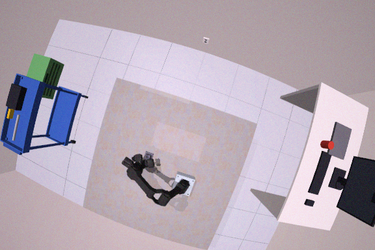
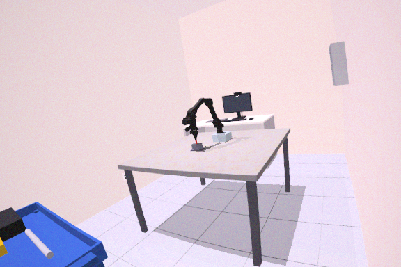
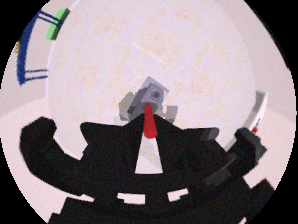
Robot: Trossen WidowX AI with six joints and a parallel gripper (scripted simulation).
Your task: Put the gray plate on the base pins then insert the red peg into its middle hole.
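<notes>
Now: gripper tip right at the red peg. The rest, counted from my gripper tip: gray plate: 5 cm below.
</notes>
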